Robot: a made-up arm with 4 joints. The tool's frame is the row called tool.
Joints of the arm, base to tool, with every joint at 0 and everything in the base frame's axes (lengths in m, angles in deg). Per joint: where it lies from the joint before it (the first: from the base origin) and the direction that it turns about. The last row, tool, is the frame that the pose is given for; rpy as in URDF.
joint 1: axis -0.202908 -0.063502 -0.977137 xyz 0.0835 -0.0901 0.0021
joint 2: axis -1 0 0 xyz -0.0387 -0.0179 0.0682
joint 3: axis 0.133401 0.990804 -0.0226 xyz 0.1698 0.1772 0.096
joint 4: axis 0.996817 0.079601 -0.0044 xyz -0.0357 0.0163 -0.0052
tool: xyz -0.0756 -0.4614 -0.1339 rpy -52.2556 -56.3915 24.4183
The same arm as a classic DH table. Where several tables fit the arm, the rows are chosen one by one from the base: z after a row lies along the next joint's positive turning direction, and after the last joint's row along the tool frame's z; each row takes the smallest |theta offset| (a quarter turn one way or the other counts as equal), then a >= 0, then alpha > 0; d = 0 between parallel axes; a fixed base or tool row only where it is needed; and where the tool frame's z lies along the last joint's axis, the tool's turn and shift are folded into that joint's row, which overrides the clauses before.
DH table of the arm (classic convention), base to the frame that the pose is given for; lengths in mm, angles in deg. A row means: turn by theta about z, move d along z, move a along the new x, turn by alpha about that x. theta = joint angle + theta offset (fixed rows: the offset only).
base (fixed): a 110.9; alpha 167.72; d -240.5; theta0 -72.62
joint 1: a 22.3; alpha -78.29; d -316.6; theta0 17.76
joint 2: a 100; alpha -97.67; d -93.7; theta0 87.59
joint 3: a -4.9; alpha -77.76; d 196.2; theta0 0.15
joint 4: a 114.2; alpha 138.55; d -670.1; theta0 31.73
tool (fixed): a 0; alpha 0; d -694; theta0 51.35

